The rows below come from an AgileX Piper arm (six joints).
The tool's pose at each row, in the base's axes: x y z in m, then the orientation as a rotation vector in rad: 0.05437, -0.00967, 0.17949, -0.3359, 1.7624, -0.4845; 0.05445, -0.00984, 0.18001, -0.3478, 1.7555, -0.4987; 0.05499, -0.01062, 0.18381, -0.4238, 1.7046, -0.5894; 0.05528, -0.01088, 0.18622, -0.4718, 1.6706, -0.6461; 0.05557, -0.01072, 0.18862, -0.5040, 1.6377, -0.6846; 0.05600, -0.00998, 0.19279, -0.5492, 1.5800, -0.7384; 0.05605, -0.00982, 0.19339, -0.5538, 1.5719, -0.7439; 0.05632, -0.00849, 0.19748, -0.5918, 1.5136, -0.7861; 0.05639, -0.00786, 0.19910, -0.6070, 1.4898, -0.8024; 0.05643, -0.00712, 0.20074, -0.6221, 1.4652, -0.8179; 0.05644, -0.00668, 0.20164, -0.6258, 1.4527, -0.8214
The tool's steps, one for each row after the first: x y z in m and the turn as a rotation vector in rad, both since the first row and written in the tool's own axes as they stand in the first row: -0.00038, -0.00040, 0.00000, 0.0045, -0.0042, -0.0159; -0.00337, -0.00293, -0.00011, 0.0343, -0.0352, -0.1184; -0.00536, -0.00433, -0.00026, 0.0529, -0.0546, -0.1836; -0.00755, -0.00536, -0.00048, 0.0683, -0.0760, -0.2284; -0.01154, -0.00675, -0.00099, 0.0926, -0.1155, -0.2925; -0.01214, -0.00690, -0.00108, 0.0956, -0.1215, -0.2992; -0.01630, -0.00774, -0.00181, 0.1167, -0.1632, -0.3532; -0.01799, -0.00799, -0.00215, 0.1248, -0.1802, -0.3747; -0.01974, -0.00814, -0.00254, 0.1327, -0.1980, -0.3960; -0.02071, -0.00820, -0.00277, 0.1363, -0.2084, -0.4016
